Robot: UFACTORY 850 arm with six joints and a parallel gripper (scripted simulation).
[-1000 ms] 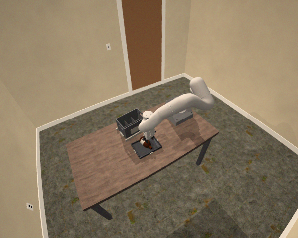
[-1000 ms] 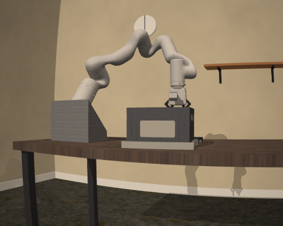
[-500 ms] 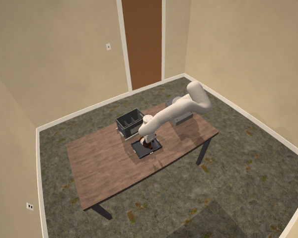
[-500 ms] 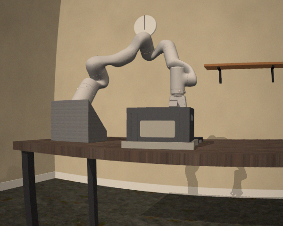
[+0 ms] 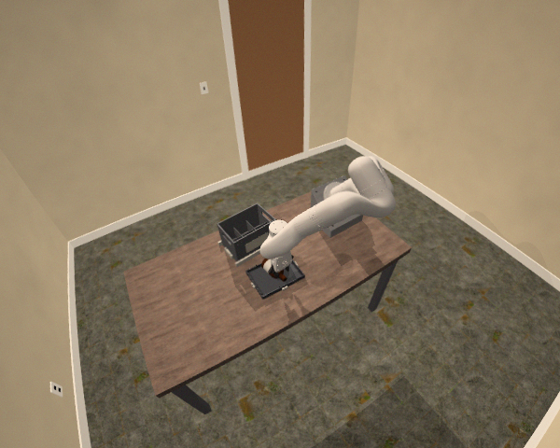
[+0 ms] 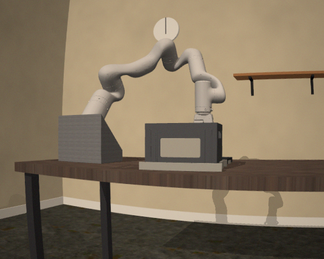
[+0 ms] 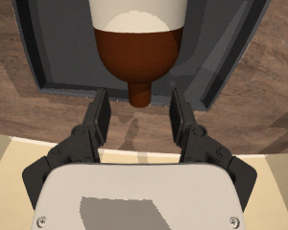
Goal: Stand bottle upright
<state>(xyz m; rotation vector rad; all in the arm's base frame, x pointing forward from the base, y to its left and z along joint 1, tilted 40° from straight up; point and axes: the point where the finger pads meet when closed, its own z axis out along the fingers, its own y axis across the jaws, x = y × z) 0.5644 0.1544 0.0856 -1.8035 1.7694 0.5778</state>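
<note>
My hand is 5 cm to the left of the brown bottle and 5 cm above it. Round my hand: grey crate 1 cm behind, 33 cm to the right; dark tray 1 cm ahead, 5 cm to the right, 8 cm below.
</note>
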